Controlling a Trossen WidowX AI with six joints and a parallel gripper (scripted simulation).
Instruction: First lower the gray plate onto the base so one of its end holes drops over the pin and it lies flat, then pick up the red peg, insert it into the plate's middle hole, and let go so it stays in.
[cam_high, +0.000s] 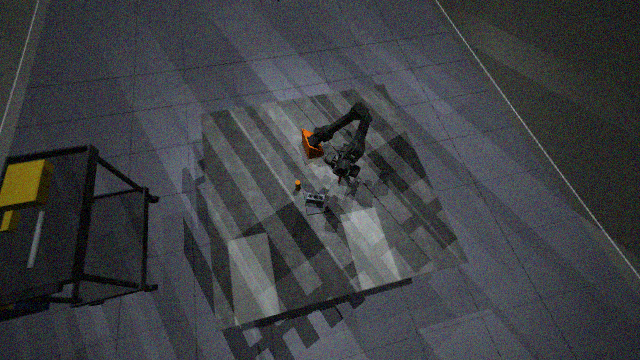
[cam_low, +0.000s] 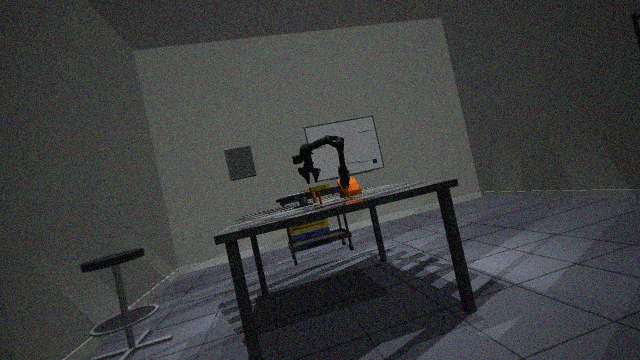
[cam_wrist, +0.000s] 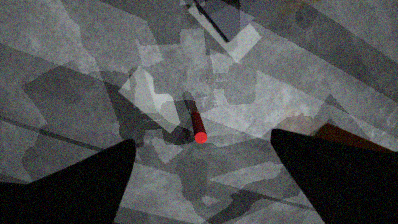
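Now: the red peg 2 cm behind my gripper tip, 2 cm to the left of it and 11 cm below it. Also, from my gripper tip: base (8 cm ahead, 14 cm to the right, 14 cm below); gray plate (7 cm ahead, 16 cm to the right, 10 cm below); orange cylinder (4 cm behind, 23 cm to the right, 11 cm below).
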